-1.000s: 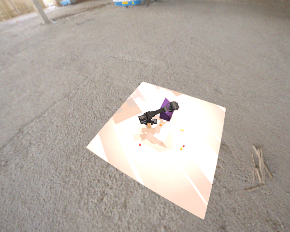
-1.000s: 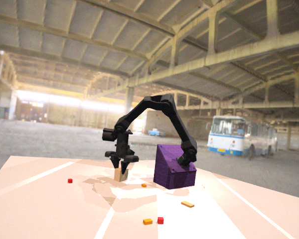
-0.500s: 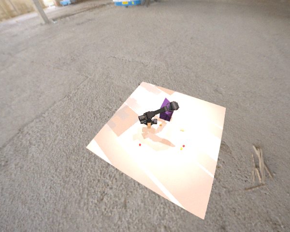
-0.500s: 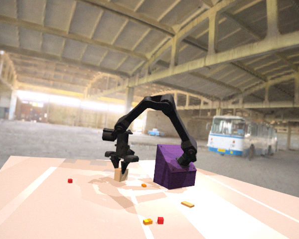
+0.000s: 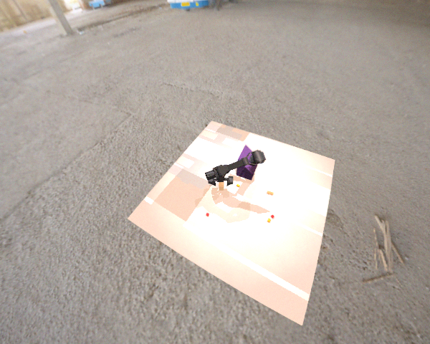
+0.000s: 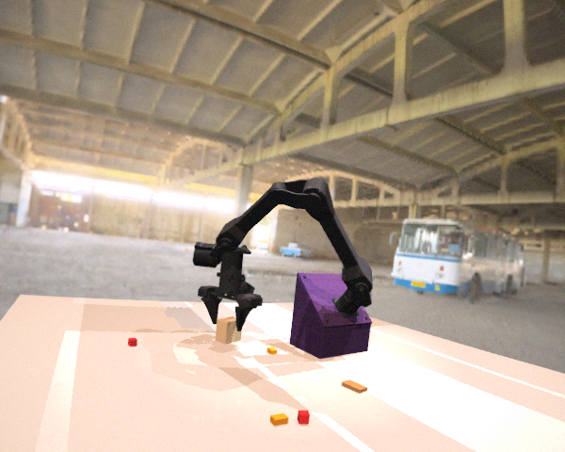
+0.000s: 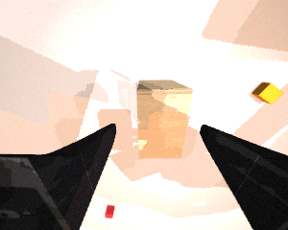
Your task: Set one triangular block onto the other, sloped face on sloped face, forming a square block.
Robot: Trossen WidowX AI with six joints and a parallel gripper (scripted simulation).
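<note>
My gripper tip is now 1 cm below the tan triangular block.
</note>
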